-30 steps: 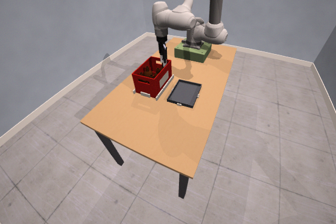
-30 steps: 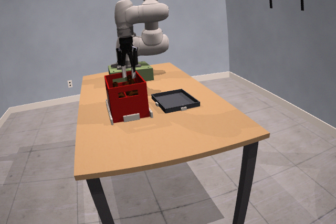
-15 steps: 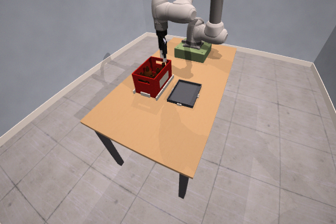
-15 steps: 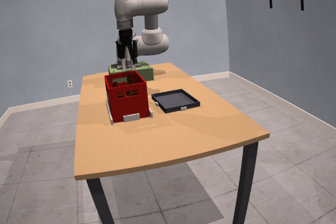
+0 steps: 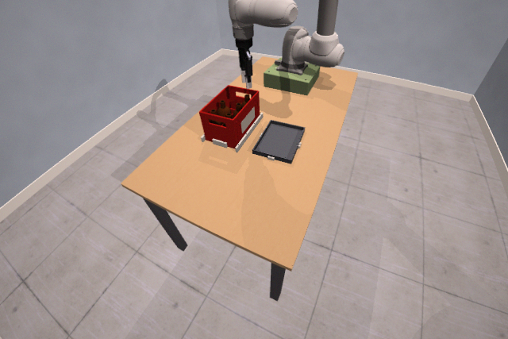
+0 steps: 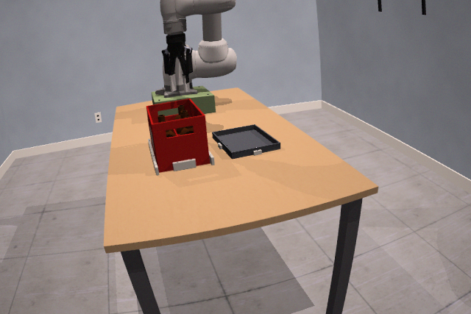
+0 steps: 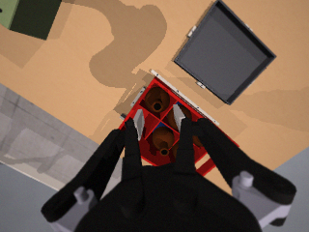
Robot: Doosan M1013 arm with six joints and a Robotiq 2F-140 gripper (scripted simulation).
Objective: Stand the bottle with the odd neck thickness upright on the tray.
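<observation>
The red crate lies 17 cm below my hand, 9 cm ahead of it and 5 cm to the right of it. From my hand the other things lie so: dark grey tray: 24 cm below, 21 cm to the left, 10 cm ahead; then glass bottle: 18 cm ahead, 17 cm below, 10 cm to the right.
</observation>
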